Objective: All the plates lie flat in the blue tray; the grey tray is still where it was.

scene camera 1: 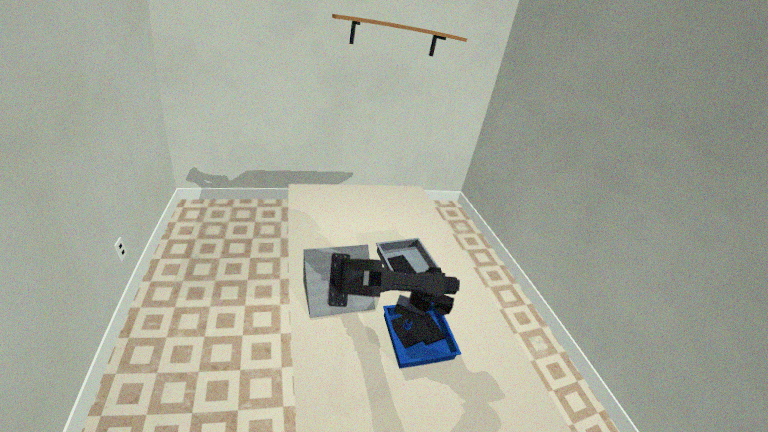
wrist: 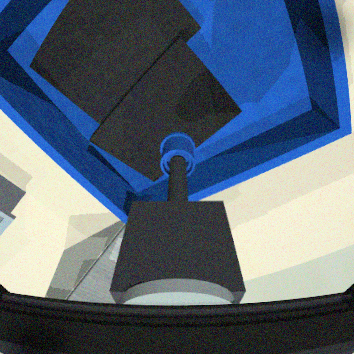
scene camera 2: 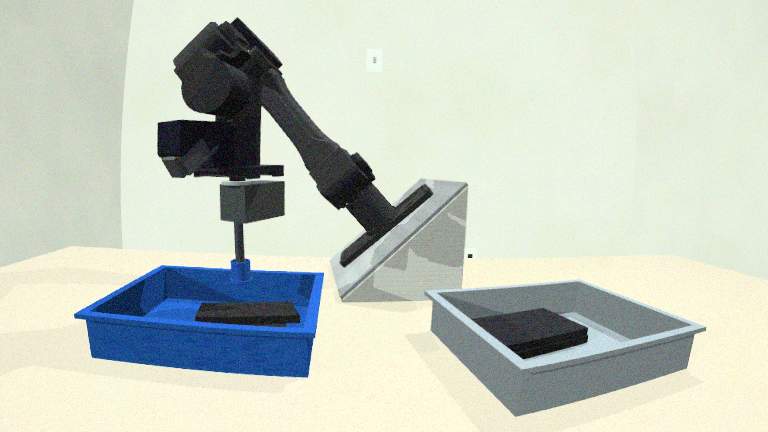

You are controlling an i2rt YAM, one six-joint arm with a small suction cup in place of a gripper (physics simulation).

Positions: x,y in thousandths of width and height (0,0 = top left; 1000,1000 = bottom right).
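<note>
From scene camera 2 you'd get my suction cup (scene camera 2: 314,631), which holds nothing, and it's 7 cm from the middle of a blue tray (scene camera 2: 197,742). There's a grey tray (scene camera 2: 821,793) as well. Scene camera 1 gives me the blue tray (scene camera 1: 581,809) and the grey tray (scene camera 1: 540,582). In the wrist view I see the blue tray (wrist: 798,202) again, and my suction cup (wrist: 493,400) too.
</note>
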